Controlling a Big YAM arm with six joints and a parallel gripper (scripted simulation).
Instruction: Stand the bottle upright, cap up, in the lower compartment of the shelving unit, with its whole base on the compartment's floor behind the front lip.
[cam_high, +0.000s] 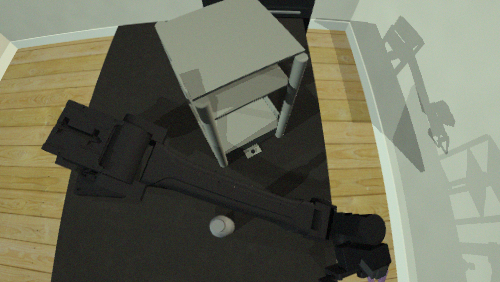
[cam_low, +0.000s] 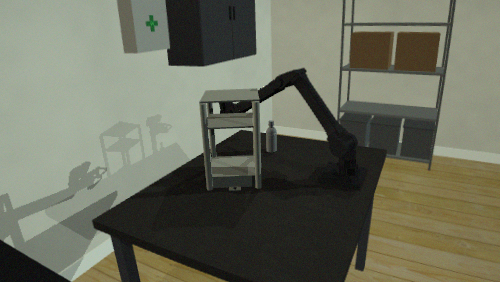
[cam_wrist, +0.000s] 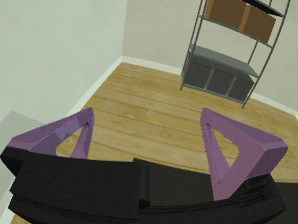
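The grey bottle is 330 mm behind my hand, 140 mm to the left of it and 60 mm below it. The rest, counted from my hand: shelving unit (350 mm behind, 480 mm to the left, 20 mm above).
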